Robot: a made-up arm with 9 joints. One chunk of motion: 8 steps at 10 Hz.
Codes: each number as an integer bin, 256 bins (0 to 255) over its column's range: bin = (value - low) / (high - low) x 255, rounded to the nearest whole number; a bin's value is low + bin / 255 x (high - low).
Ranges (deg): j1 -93.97..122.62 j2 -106..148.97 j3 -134.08..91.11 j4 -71.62..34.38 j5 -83.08..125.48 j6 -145.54..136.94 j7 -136.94..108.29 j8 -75.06..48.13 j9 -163.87..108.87
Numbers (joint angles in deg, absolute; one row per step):
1: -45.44 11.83 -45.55 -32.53 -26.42 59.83 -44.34 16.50 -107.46
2: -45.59 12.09 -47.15 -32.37 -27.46 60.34 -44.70 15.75 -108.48
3: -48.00 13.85 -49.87 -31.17 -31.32 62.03 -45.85 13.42 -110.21
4: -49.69 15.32 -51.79 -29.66 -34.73 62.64 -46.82 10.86 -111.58
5: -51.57 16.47 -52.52 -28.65 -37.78 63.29 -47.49 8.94 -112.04
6: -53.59 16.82 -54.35 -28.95 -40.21 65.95 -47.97 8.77 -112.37
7: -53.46 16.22 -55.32 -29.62 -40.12 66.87 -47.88 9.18 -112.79
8: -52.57 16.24 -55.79 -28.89 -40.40 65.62 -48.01 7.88 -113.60
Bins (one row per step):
1: 57 118 100 94 69 185 96 190 53
2: 57 118 98 94 68 186 96 188 52
3: 54 120 95 97 63 187 95 183 50
4: 52 121 93 101 59 188 94 178 49
5: 50 122 92 103 55 189 93 174 48
6: 48 123 90 103 52 191 93 174 48
7: 48 122 89 101 53 192 93 174 48
8: 49 122 89 103 52 191 92 172 47

